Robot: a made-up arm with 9 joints. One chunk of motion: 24 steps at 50 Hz.
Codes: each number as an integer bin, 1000 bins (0 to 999) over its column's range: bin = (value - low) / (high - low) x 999, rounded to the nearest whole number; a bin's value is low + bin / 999 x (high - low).
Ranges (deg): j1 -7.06..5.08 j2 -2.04..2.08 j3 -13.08..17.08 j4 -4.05..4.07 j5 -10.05..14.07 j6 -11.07..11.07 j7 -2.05..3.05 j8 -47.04..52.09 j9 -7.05..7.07
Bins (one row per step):
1: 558 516 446 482 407 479 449 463 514
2: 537 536 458 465 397 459 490 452 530
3: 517 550 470 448 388 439 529 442 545
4: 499 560 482 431 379 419 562 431 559
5: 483 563 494 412 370 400 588 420 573
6: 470 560 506 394 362 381 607 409 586
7: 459 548 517 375 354 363 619 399 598
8: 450 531 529 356 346 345 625 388 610
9: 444 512 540 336 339 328 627 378 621
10: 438 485 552 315 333 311 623 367 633
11: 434 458 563 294 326 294 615 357 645
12: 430 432 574 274 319 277 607 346 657
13: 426 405 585 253 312 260 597 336 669
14: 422 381 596 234 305 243 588 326 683
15: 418 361 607 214 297 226 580 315 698
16: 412 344 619 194 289 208 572 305 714
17: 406 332 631 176 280 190 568 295 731
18: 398 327 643 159 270 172 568 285 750
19: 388 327 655 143 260 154 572 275 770
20: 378 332 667 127 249 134 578 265 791
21: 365 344 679 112 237 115 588 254 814
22: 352 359 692 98 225 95 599 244 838
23: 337 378 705 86 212 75 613 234 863
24: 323 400 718 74 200 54 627 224 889
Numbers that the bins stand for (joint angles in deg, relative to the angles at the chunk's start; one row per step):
1: -0.28 0.09 0.38 -0.13 -0.22 -0.45 0.24 -1.10 0.21
2: -0.53 0.17 0.75 -0.27 -0.46 -0.90 0.45 -2.19 0.44
3: -0.78 0.23 1.11 -0.41 -0.68 -1.34 0.65 -3.18 0.65
4: -1.00 0.27 1.47 -0.55 -0.90 -1.78 0.82 -4.27 0.85
5: -1.19 0.28 1.83 -0.70 -1.12 -2.21 0.95 -5.36 1.05
6: -1.35 0.27 2.20 -0.85 -1.31 -2.63 1.05 -6.46 1.23
7: -1.48 0.22 2.53 -1.00 -1.50 -3.03 1.11 -7.45 1.40
8: -1.59 0.15 2.89 -1.16 -1.70 -3.42 1.14 -8.54 1.57
9: -1.66 0.07 3.22 -1.32 -1.87 -3.80 1.15 -9.53 1.73
10: -1.74 -0.04 3.58 -1.49 -2.01 -4.18 1.13 -10.62 1.90
11: -1.79 -0.15 3.92 -1.66 -2.18 -4.55 1.09 -11.62 2.07
12: -1.83 -0.26 4.25 -1.82 -2.35 -4.93 1.05 -12.71 2.24
13: -1.88 -0.37 4.58 -1.99 -2.52 -5.31 1.00 -13.70 2.41
14: -1.93 -0.47 4.91 -2.15 -2.69 -5.68 0.95 -14.69 2.60
15: -1.98 -0.55 5.25 -2.31 -2.88 -6.06 0.91 -15.78 2.82
16: -2.05 -0.62 5.61 -2.47 -3.07 -6.46 0.87 -16.78 3.04
17: -2.13 -0.67 5.97 -2.62 -3.29 -6.86 0.85 -17.77 3.28
18: -2.22 -0.69 6.33 -2.76 -3.53 -7.26 0.85 -18.76 3.55
19: -2.34 -0.69 6.69 -2.89 -3.77 -7.66 0.87 -19.75 3.83
20: -2.47 -0.67 7.06 -3.02 -4.04 -8.10 0.90 -20.74 4.13
21: -2.62 -0.62 7.42 -3.14 -4.33 -8.52 0.95 -21.84 4.46
22: -2.78 -0.56 7.81 -3.25 -4.62 -8.96 1.01 -22.83 4.79
23: -2.96 -0.48 8.20 -3.35 -4.93 -9.41 1.08 -23.82 5.15
24: -3.13 -0.39 8.60 -3.45 -5.22 -9.87 1.15 -24.81 5.52

